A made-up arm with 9 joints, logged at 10 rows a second.
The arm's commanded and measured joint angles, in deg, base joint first. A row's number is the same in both.
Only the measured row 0 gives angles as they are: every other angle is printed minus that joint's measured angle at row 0.
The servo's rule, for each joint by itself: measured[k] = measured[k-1] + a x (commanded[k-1-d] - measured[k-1]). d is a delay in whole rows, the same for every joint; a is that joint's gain. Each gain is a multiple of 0.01, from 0.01 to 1. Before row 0 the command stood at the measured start. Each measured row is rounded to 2 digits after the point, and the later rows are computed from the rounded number. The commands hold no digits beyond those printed.
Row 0, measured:
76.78 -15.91 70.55 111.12 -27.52 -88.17 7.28 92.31 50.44
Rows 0 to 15, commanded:
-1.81 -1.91 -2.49 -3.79 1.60 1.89 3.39 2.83 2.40
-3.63 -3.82 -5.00 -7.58 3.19 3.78 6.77 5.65 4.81
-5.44 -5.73 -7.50 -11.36 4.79 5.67 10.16 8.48 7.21
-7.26 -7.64 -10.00 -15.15 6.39 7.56 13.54 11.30 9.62
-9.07 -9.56 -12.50 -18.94 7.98 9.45 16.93 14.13 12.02
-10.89 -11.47 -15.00 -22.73 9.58 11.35 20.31 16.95 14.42
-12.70 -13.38 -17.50 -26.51 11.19 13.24 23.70 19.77 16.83
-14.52 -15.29 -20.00 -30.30 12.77 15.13 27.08 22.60 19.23
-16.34 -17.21 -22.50 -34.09 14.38 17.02 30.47 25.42 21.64
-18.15 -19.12 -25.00 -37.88 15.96 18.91 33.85 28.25 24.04
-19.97 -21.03 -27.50 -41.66 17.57 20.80 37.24 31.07 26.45
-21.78 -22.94 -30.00 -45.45 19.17 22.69 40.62 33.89 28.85
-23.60 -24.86 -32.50 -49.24 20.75 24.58 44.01 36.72 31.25
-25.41 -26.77 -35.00 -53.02 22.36 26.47 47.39 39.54 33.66
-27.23 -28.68 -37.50 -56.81 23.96 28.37 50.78 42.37 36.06
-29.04 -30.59 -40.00 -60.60 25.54 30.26 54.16 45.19 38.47
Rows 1 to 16, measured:
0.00 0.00 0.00 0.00 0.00 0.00 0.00 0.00 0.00
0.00 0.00 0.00 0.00 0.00 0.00 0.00 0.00 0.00
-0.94 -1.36 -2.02 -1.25 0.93 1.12 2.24 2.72 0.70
-2.34 -3.11 -4.43 -3.34 2.24 2.69 5.23 5.53 1.89
-3.95 -4.97 -6.92 -5.99 3.72 4.45 8.48 8.36 3.43
-5.67 -6.87 -9.41 -9.01 5.27 6.28 11.82 11.18 5.23
-7.44 -8.78 -11.91 -12.29 6.84 8.15 15.19 14.01 7.20
-9.23 -10.69 -14.41 -15.74 8.43 10.04 18.57 16.83 9.29
-11.03 -12.60 -16.91 -19.29 10.03 11.93 21.96 19.65 11.48
-12.84 -14.51 -19.41 -22.92 11.62 13.82 25.34 22.48 13.73
-14.66 -16.43 -21.91 -26.61 13.22 15.71 28.73 25.30 16.02
-16.47 -18.34 -24.41 -30.33 14.81 17.60 32.11 28.13 18.35
-18.29 -20.25 -26.91 -34.07 16.41 19.49 35.50 30.95 20.70
-20.10 -22.16 -29.41 -37.83 18.01 21.38 38.88 33.77 23.06
-21.92 -24.08 -31.91 -41.60 19.60 23.27 42.27 36.60 25.44
-23.73 -25.99 -34.41 -45.37 21.20 25.16 45.65 39.42 27.82
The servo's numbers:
d 2
a 0.52 0.71 0.81 0.33 0.58 0.59 0.66 0.96 0.29

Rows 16 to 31, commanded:
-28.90 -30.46 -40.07 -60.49 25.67 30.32 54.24 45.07 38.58
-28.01 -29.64 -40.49 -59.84 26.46 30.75 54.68 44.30 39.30
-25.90 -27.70 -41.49 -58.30 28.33 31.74 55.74 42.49 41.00
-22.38 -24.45 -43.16 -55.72 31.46 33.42 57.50 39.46 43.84
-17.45 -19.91 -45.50 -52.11 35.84 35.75 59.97 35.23 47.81
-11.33 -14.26 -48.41 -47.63 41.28 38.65 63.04 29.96 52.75
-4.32 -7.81 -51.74 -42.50 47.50 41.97 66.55 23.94 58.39
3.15 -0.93 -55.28 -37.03 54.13 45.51 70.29 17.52 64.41
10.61 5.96 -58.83 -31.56 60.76 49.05 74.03 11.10 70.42
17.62 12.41 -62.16 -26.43 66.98 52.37 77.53 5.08 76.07
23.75 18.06 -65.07 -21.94 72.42 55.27 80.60 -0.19 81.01
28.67 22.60 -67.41 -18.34 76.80 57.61 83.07 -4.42 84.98
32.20 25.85 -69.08 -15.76 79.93 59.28 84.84 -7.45 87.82
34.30 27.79 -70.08 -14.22 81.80 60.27 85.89 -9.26 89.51
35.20 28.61 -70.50 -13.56 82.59 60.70 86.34 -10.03 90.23
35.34 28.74 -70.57 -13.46 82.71 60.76 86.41 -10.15 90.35
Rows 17 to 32, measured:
-25.55 -27.90 -36.91 -49.15 22.80 27.05 49.04 42.25 30.21
-27.36 -29.81 -39.41 -52.93 24.39 28.94 52.42 45.07 32.61
-28.16 -30.27 -39.94 -55.42 25.13 29.75 53.62 45.07 34.34
-28.08 -29.82 -40.39 -56.88 25.90 30.34 54.32 44.33 35.78
-26.95 -28.31 -41.28 -57.35 27.31 31.17 55.26 42.56 37.29
-24.57 -25.57 -42.80 -56.81 29.72 32.50 56.74 39.58 39.19
-20.87 -21.55 -44.99 -55.26 33.27 34.42 58.87 35.40 41.69
-15.91 -16.37 -47.76 -52.74 37.92 36.92 61.62 30.18 44.90
-9.88 -10.29 -50.98 -49.36 43.48 39.90 64.87 24.19 48.81
-3.10 -3.64 -54.46 -45.29 49.66 43.21 68.45 17.79 53.33
4.03 3.18 -58.00 -40.76 56.10 46.66 72.13 11.37 58.29
11.10 9.73 -61.37 -36.03 62.41 50.03 75.69 5.33 63.45
17.68 15.64 -64.37 -31.38 68.22 53.12 78.93 0.03 68.54
23.39 20.58 -66.83 -27.08 73.20 55.77 81.66 -4.24 73.31
27.97 24.32 -68.65 -23.34 77.10 57.84 83.76 -7.32 77.52
31.26 26.78 -69.81 -20.33 79.83 59.27 85.17 -9.18 81.00

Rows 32 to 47, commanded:
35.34 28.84 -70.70 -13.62 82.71 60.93 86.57 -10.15 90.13
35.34 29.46 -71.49 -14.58 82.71 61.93 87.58 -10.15 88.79
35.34 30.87 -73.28 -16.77 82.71 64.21 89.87 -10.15 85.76
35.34 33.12 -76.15 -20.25 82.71 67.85 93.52 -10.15 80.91
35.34 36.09 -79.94 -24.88 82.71 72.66 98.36 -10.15 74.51
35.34 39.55 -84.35 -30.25 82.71 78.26 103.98 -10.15 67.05
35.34 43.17 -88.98 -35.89 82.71 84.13 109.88 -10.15 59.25
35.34 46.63 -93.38 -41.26 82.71 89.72 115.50 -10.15 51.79
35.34 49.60 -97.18 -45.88 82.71 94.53 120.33 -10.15 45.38
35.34 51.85 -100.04 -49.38 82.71 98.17 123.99 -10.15 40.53
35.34 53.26 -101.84 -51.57 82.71 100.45 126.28 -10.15 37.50
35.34 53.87 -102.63 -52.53 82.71 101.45 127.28 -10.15 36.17
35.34 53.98 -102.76 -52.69 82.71 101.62 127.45 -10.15 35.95
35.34 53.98 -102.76 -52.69 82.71 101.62 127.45 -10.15 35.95
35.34 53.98 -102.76 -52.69 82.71 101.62 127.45 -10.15 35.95
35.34 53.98 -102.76 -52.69 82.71 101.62 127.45 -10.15 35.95
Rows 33 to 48, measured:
33.31 28.08 -70.37 -18.10 81.43 60.11 85.94 -10.00 83.68
34.37 28.55 -70.53 -16.57 82.17 60.49 86.25 -10.14 85.61
34.87 28.76 -70.67 -15.60 82.48 60.75 86.46 -10.15 86.92
35.11 29.26 -71.33 -15.26 82.61 61.45 87.20 -10.15 87.46
35.23 30.40 -72.91 -15.76 82.67 63.08 88.96 -10.15 86.97
35.29 32.33 -75.53 -17.24 82.69 65.89 91.97 -10.15 85.21
35.32 35.00 -79.10 -19.76 82.70 69.88 96.19 -10.15 82.11
35.33 38.23 -83.35 -23.22 82.71 74.82 101.33 -10.15 77.74
35.34 41.74 -87.91 -27.40 82.71 80.31 106.97 -10.15 72.38
35.34 45.21 -92.34 -31.97 82.71 85.86 112.60 -10.15 66.41
35.34 48.33 -96.26 -36.56 82.71 90.98 117.70 -10.15 60.31
35.34 50.83 -99.32 -40.79 82.71 95.22 121.85 -10.15 54.57
35.34 52.56 -101.36 -44.35 82.71 98.31 124.77 -10.15 49.62
35.34 53.49 -102.39 -47.05 82.71 100.16 126.43 -10.15 45.72
35.34 53.84 -102.69 -48.91 82.71 101.02 127.10 -10.15 42.89
35.34 53.94 -102.75 -50.16 82.71 101.37 127.33 -10.15 40.88

